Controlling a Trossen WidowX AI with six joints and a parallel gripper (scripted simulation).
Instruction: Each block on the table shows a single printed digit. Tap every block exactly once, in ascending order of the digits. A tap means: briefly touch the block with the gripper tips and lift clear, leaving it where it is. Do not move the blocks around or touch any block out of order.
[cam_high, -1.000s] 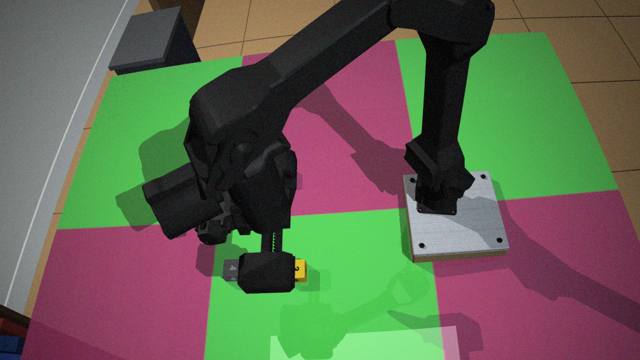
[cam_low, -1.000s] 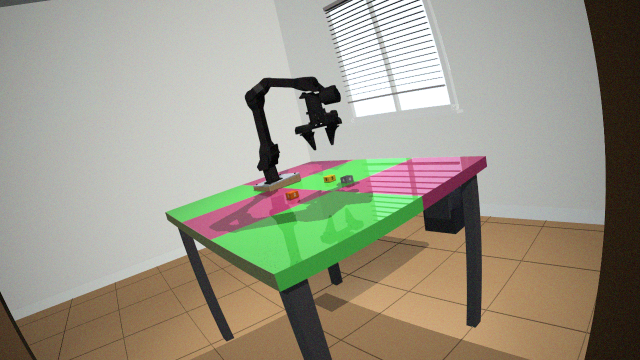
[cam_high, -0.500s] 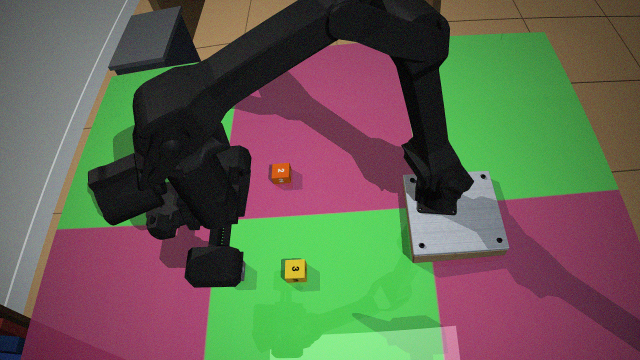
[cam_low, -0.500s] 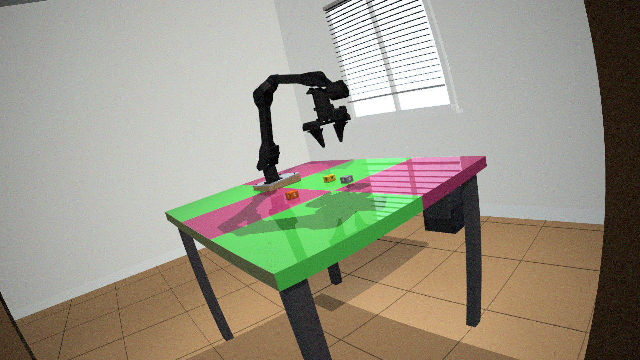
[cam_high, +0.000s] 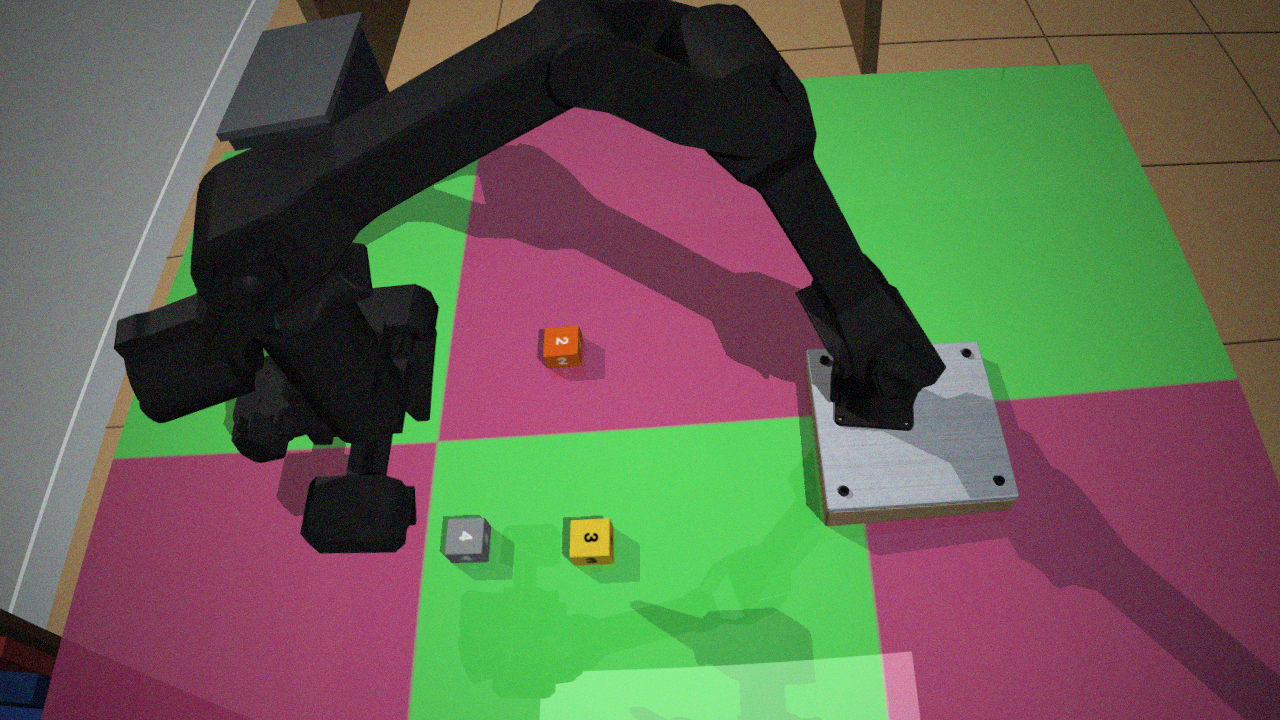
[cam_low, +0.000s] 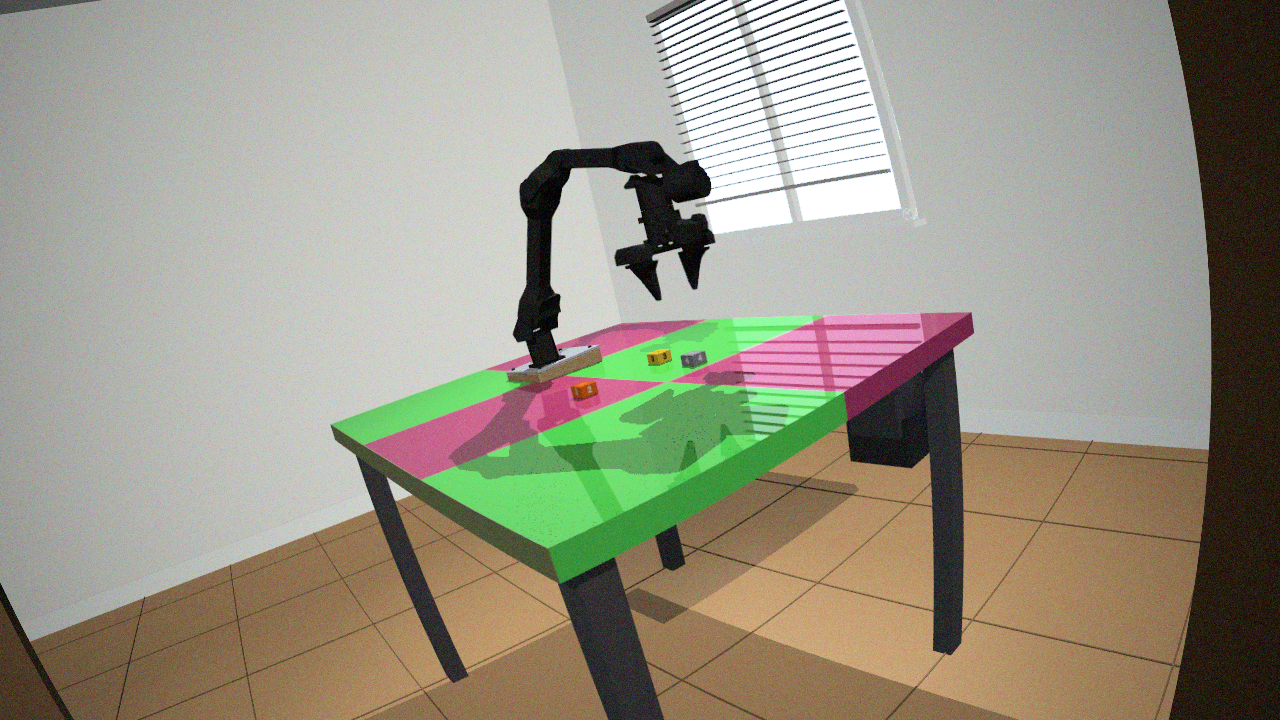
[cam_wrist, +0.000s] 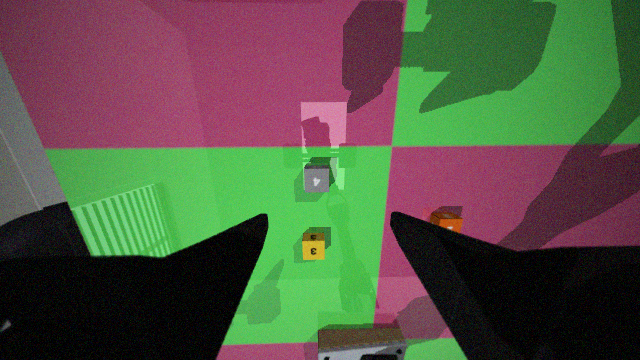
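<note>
The yellow block lies 120 mm below my gripper tip and 110 mm behind it. Round my gripper tip: grey block 120 mm below, 10 mm to the left.
</note>
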